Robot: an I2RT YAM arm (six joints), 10 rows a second.
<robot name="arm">
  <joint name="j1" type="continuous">
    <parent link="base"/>
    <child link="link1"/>
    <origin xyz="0 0 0.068"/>
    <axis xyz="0 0 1"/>
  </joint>
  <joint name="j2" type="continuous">
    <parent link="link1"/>
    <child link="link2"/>
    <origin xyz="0.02 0.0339 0.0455" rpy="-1.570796 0 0"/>
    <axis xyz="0 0 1"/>
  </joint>
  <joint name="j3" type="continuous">
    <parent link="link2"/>
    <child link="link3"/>
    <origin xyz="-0.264 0 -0.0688" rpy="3.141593 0 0"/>
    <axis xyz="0 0 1"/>
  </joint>
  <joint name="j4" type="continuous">
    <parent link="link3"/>
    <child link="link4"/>
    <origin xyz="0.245 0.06 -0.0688"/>
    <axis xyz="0 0 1"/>
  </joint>
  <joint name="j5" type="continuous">
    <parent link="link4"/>
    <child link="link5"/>
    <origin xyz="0.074 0.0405 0.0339" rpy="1.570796 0 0"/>
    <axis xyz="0 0 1"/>
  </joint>
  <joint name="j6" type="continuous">
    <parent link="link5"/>
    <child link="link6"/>
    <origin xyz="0.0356 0 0.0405" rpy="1.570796 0 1.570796"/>
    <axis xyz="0 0 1"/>
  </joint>
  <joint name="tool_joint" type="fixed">
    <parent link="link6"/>
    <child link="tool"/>
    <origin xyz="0 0 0" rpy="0 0 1.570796"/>
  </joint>
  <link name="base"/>
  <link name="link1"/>
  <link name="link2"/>
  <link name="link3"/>
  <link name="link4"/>
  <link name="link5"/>
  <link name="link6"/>
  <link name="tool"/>
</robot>
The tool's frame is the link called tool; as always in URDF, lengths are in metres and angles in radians. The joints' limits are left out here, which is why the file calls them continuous.
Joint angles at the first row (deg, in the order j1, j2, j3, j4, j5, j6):
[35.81 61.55 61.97 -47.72 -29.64 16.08]
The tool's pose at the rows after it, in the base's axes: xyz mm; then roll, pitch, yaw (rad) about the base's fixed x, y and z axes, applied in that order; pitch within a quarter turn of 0, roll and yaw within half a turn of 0:
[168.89, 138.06, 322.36, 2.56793, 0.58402, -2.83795]
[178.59, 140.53, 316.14, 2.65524, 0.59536, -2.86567]
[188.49, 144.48, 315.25, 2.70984, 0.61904, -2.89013]
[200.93, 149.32, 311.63, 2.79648, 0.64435, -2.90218]
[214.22, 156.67, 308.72, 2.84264, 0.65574, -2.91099]
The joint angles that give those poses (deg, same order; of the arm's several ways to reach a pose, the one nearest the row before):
[35.82 63.20 61.79 -47.51 -21.63 16.47]
[35.77 65.04 61.70 -46.13 -15.67 17.07]
[35.77 67.04 62.60 -44.55 -11.40 17.62]
[35.79 69.76 63.56 -42.93 -5.80 17.58]
[35.81 73.05 65.16 -41.42 -2.75 17.75]

